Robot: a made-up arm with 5 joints.
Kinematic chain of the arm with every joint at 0, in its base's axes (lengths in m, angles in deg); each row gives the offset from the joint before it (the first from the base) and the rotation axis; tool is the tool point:
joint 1: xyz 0 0 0.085 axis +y
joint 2: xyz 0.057 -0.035 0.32 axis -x
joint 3: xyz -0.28 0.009 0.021 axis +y
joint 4: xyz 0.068 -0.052 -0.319 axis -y
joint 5: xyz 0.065 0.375 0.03 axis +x
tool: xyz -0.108 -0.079 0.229
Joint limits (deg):
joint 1: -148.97..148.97
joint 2: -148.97..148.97
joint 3: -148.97..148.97
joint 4: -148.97..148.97
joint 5: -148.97..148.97
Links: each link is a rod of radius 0.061 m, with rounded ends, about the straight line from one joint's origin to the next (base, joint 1, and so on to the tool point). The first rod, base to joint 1, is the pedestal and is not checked.
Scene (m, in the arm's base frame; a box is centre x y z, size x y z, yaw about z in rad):
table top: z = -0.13
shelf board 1: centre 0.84 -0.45 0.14 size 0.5 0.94 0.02 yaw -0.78
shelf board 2: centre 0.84 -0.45 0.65 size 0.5 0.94 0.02 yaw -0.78
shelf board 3: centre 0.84 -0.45 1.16 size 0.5 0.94 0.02 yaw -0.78
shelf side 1: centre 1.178 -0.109 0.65 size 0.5 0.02 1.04 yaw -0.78
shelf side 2: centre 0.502 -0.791 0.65 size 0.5 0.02 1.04 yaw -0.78
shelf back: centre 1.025 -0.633 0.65 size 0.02 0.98 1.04 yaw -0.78
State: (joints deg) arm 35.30 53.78 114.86 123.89 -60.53
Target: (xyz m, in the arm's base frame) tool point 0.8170 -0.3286 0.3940
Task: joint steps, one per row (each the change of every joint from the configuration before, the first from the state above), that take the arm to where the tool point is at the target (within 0.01 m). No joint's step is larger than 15 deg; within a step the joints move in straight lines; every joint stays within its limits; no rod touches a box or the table.
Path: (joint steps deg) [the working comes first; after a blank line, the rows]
Joints at the target: 88.99 -63.10 148.97 106.65 -15.03
Straight joint move there: touches shelf board 2.

1: 5.56 -13.52 4.26 -9.61 8.70
2: 5.57 -13.52 4.27 -9.61 8.69
3: 5.56 -13.52 4.26 -9.61 8.70
4: 5.57 -13.53 4.27 -9.61 8.70
5: 5.56 -13.52 4.26 -9.61 8.69
6: 5.56 -13.52 4.26 -9.61 8.70
7: 5.57 -13.52 4.27 -9.61 8.69
8: 5.56 -13.52 4.26 -9.61 8.70
9: 2.30 -2.18 0.00 14.91 -6.02
10: 2.29 -2.18 0.00 14.91 -6.02
11: 2.30 -2.17 0.00 14.91 -6.02
12: 2.29 -2.18 0.00 14.91 -6.01

